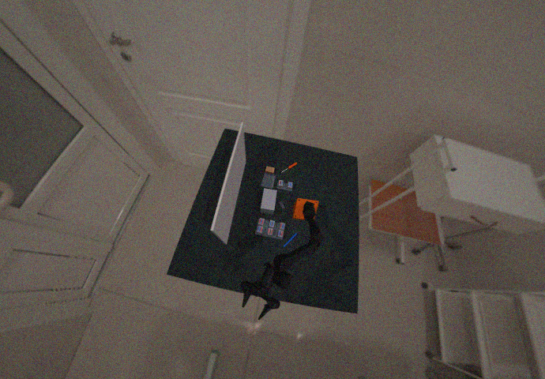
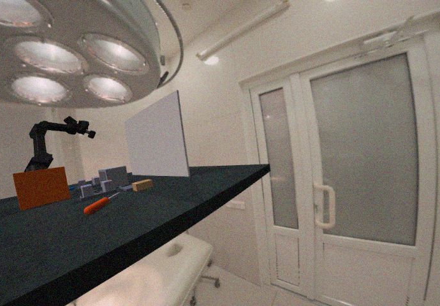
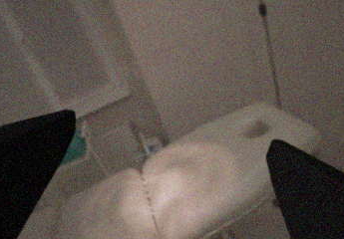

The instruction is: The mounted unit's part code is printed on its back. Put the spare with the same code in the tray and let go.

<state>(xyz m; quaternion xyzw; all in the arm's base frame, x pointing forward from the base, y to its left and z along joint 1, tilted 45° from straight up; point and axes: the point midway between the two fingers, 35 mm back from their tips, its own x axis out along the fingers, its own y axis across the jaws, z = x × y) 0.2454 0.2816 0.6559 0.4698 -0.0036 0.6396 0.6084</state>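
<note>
Right now my gripper tip is 44 cm to the left of the blue pen, 41 cm above it and 15 cm past it. From my gripper tip the other things lie so: white panel 63 cm to the right, 33 cm ahead, 19 cm below; tan block 95 cm to the right, 40 cm below, 15 cm ahead; mounted unit 65 cm to the right, 36 cm below, 8 cm ahead.
</note>
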